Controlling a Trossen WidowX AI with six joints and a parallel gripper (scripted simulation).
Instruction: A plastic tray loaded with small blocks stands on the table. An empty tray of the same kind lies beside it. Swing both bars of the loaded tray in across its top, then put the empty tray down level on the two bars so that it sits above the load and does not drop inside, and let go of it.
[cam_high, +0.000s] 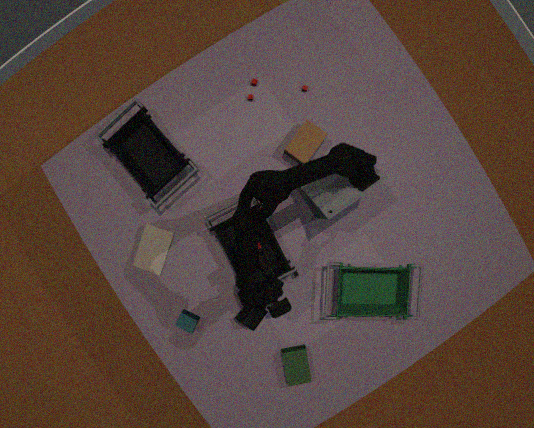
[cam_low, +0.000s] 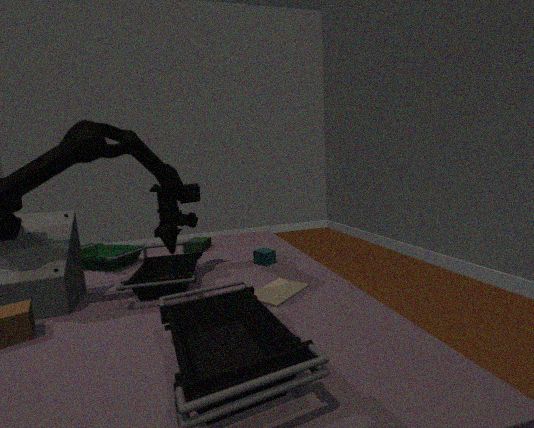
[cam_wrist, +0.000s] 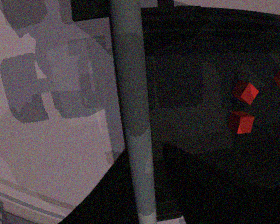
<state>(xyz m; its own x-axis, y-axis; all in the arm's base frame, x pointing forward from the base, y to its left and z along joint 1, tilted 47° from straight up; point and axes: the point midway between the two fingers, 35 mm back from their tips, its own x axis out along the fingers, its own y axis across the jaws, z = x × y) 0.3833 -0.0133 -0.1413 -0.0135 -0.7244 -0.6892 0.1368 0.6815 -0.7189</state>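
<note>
My gripper tip is now 25 cm past the green tray, 23 cm to the right of it and 3 cm above it. Round my gripper tip: cream card (26 cm ahead, 29 cm to the right, 7 cm below); then teal cube (30 cm ahead, 3 cm to the right, 5 cm below); then green block (9 cm ahead, 30 cm to the left, 5 cm below).
</note>
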